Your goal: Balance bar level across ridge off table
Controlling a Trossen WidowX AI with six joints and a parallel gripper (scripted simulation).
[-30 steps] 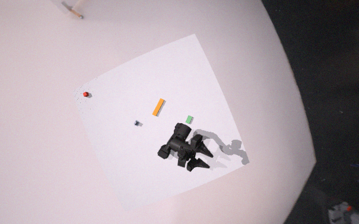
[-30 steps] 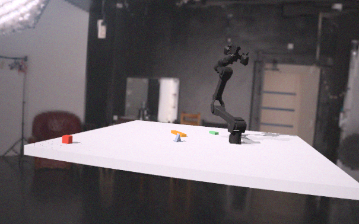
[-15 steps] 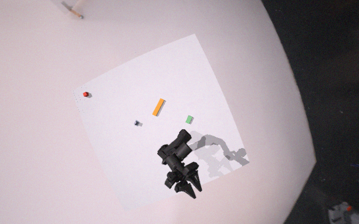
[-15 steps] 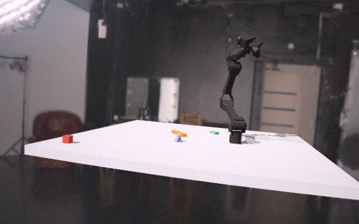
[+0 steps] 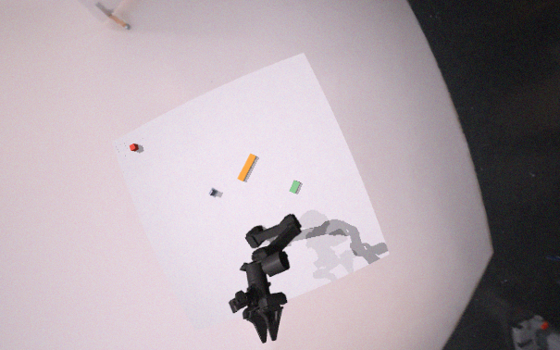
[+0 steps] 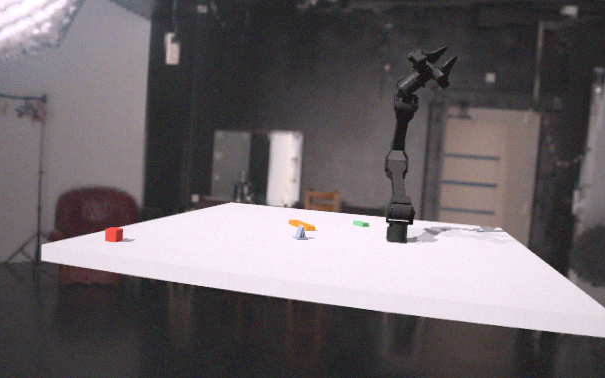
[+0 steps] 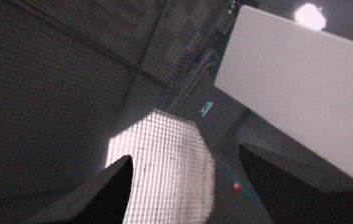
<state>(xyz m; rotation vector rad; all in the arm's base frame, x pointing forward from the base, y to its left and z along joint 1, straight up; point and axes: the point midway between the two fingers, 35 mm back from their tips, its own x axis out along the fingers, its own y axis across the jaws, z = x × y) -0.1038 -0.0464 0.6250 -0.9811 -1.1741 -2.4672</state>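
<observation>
Now: gripper tip 640 mm above the orange bar, 480 mm short of it and 40 mm to the left of it. Round my gripper tip: green block (640 mm below, 280 mm ahead, 240 mm to the right); then red cube (870 mm ahead, 630 mm below, 540 mm to the left).
</observation>
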